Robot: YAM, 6 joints.
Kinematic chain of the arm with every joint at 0, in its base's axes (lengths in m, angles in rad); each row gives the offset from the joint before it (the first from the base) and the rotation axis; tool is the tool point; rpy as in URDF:
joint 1: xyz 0 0 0.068 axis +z
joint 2: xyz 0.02 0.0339 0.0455 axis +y
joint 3: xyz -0.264 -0.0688 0 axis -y
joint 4: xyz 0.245 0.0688 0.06 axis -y
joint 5: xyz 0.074 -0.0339 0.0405 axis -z
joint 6: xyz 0.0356 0 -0.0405 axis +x
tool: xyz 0 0 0 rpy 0 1.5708 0
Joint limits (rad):
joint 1: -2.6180..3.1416
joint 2: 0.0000..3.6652
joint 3: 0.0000..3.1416
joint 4: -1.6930..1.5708
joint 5: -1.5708..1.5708
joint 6: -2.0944..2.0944
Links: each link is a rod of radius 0.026 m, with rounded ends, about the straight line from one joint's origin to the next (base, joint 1, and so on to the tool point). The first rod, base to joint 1, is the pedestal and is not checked.
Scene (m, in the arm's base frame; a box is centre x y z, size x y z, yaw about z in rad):
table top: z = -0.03
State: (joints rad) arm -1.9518 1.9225 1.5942 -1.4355 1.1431 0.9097
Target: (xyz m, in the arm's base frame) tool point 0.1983 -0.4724 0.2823
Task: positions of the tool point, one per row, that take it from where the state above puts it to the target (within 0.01 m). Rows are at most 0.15 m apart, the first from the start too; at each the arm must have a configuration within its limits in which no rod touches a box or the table.
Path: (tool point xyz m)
1: -0.0729 -0.4010 0.2583
2: 0.0511 -0.4610 0.2684
3: 0.1983 -0.4724 0.2823

